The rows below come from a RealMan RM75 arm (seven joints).
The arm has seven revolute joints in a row. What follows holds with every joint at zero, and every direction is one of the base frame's.
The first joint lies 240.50 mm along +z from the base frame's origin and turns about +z.
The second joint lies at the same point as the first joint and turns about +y.
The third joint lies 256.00 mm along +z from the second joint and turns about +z.
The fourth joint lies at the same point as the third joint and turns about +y.
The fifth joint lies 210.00 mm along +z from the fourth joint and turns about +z.
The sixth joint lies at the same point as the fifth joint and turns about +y.
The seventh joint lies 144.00 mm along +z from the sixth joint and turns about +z.
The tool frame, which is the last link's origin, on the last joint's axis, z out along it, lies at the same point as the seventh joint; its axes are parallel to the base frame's.
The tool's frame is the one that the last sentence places.
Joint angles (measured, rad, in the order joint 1, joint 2, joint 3, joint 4, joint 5, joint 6, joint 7), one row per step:
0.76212 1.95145 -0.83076 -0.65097 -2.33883 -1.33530 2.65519
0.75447 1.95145 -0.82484 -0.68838 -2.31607 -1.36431 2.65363
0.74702 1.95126 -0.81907 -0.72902 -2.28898 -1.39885 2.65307
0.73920 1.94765 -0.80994 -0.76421 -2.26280 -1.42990 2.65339
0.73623 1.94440 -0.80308 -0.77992 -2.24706 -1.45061 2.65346
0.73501 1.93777 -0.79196 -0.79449 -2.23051 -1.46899 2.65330
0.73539 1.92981 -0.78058 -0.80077 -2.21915 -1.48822 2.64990
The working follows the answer.
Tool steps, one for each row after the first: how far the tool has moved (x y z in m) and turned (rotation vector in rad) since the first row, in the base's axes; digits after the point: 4 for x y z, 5 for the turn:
-0.0061 0.0005 0.0064 0.00879 0.02272 0.02109
-0.0134 0.0005 0.0134 0.01538 0.04934 0.04597
-0.0191 0.0004 0.0217 0.02556 0.07441 0.06595
-0.0223 0.0000 0.0262 0.02772 0.09141 0.07646
-0.0255 0.0006 0.0329 0.03672 0.10836 0.08740
-0.0274 0.0006 0.0385 0.03919 0.12156 0.09669

Tool pose at each row, in the base's axes (x y z in m, rotation vector in rad; rounded; the steps above come from the unrounded poses):
0.2517 0.4058 0.0264 -2.15229 1.87016 0.22547
0.2456 0.4063 0.0328 -2.17341 1.85599 0.26310
0.2383 0.4064 0.0398 -2.20034 1.84042 0.30419
0.2326 0.4063 0.0481 -2.21923 1.82680 0.34583
0.2294 0.4058 0.0526 -2.23217 1.82297 0.36943
0.2262 0.4064 0.0593 -2.24057 1.81493 0.39906
0.2243 0.4064 0.0649 -2.25092 1.81002 0.41844

